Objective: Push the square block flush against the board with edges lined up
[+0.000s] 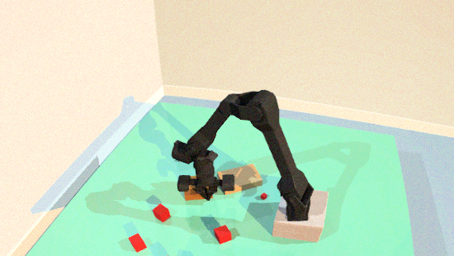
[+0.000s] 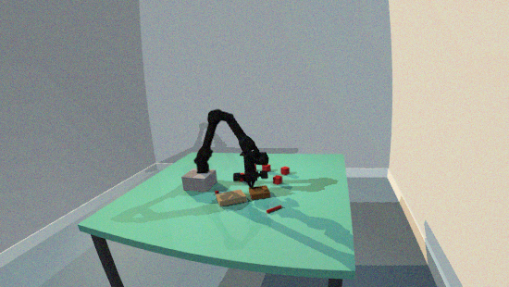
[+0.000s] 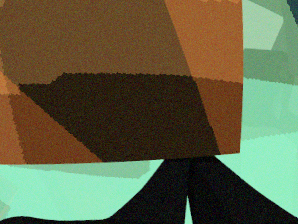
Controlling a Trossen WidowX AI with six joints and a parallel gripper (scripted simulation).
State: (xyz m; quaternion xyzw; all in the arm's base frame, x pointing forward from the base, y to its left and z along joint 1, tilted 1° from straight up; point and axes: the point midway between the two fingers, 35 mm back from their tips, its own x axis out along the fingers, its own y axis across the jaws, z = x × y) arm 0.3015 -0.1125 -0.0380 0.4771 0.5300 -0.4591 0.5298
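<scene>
My gripper tip is 5 cm short of the orange square block, 5 cm to the left of it and 1 cm below it. Also, from my gripper tip: thin red stick: 13 cm ahead, 23 cm to the right; red cube: 19 cm behind, 3 cm to the right; pale tan board: 10 cm behind, 11 cm to the right, 1 cm above.
</scene>
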